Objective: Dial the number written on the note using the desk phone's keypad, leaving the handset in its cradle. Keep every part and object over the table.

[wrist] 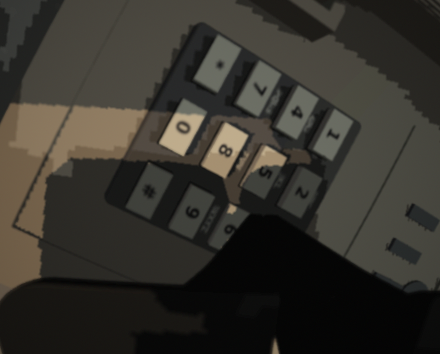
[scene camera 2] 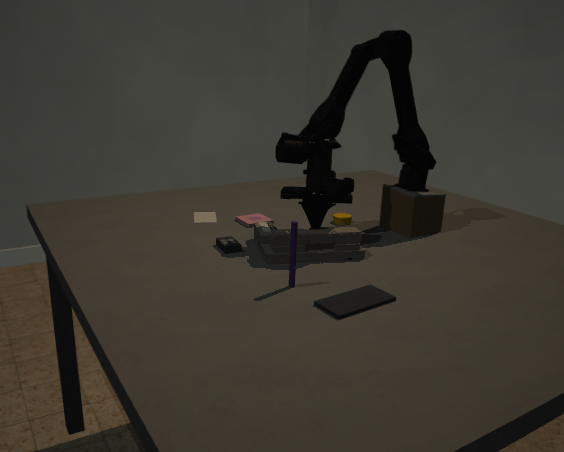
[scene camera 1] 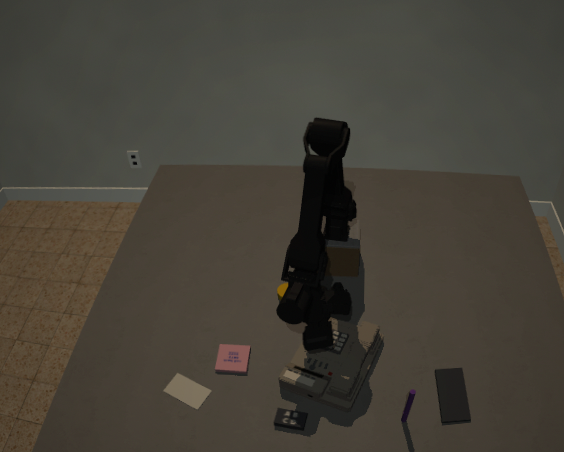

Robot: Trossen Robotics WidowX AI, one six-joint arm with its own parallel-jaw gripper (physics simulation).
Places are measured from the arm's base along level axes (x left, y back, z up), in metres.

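Pixels of known places: gripper, fingertip midpoint: [wrist: 261, 228]; arm's base at its link origin: [scene camera 2: 411, 188] [scene camera 1: 336, 232].
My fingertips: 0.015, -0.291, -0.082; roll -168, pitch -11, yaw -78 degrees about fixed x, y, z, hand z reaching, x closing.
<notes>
Ahead of a thing's pixels: the offset from my fingertips to its middle, as dx, dy, dz. "*": to the spot under its first point.
The grey desk phone @[+0.027, -0.037, -0.006] [scene camera 1: 300, 358] [scene camera 2: 315, 256] sits on the table, its handset @[+0.079, -0.045, +0.014] [scene camera 1: 346, 384] [scene camera 2: 340, 238] lying in the cradle. Its keypad @[* +0.039, +0.007, -0.001] [scene camera 1: 341, 342] [wrist: 225, 150] is partly covered by my gripper in scene camera 1. My gripper [scene camera 1: 318, 345] [scene camera 2: 315, 228] [wrist: 261, 228] is shut and empty, pointing down, its tip low at the keypad. In the wrist view the tip hides the 3 key and part of the 6 key @[-0.002, +0.009, -0.002] [wrist: 229, 230]. I cannot tell whether it touches a key. The pink note @[-0.206, -0.068, -0.023] [scene camera 1: 233, 358] [scene camera 2: 254, 219] carries writing too small to read.
A cream paper @[-0.287, -0.177, -0.027] [scene camera 1: 187, 390] [scene camera 2: 205, 217], a black lettered block @[-0.039, -0.204, -0.019] [scene camera 1: 291, 419] [scene camera 2: 228, 244], an upright purple pen @[+0.204, -0.168, +0.038] [scene camera 1: 408, 406] [scene camera 2: 293, 255] and a dark flat slab @[+0.312, -0.094, -0.024] [scene camera 1: 452, 395] [scene camera 2: 355, 301] surround the phone. A yellow disc @[-0.122, +0.155, -0.018] [scene camera 1: 283, 291] [scene camera 2: 342, 219] lies near the arm's base block [scene camera 1: 343, 261] [scene camera 2: 417, 212].
</notes>
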